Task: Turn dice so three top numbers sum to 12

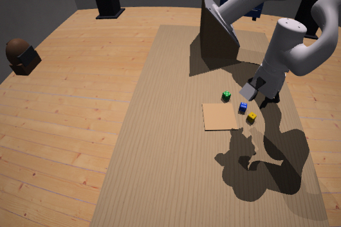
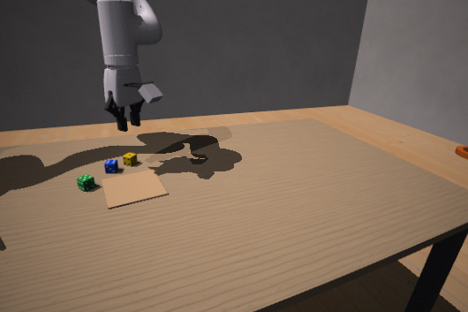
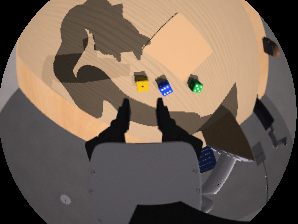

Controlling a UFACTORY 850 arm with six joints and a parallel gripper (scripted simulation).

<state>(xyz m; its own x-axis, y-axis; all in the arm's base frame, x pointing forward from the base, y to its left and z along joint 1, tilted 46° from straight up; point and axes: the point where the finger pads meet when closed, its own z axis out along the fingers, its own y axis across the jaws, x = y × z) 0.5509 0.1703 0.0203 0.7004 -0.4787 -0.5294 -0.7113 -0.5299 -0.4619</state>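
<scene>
My gripper is now 12 cm above the yellow die, 1 cm to the right of it and 1 cm past it. Also, from my hand: tan mat 14 cm below, 13 cm to the right; blue die 12 cm below, 6 cm behind, 2 cm to the right; green die 12 cm below, 12 cm behind, 10 cm to the right.
</scene>
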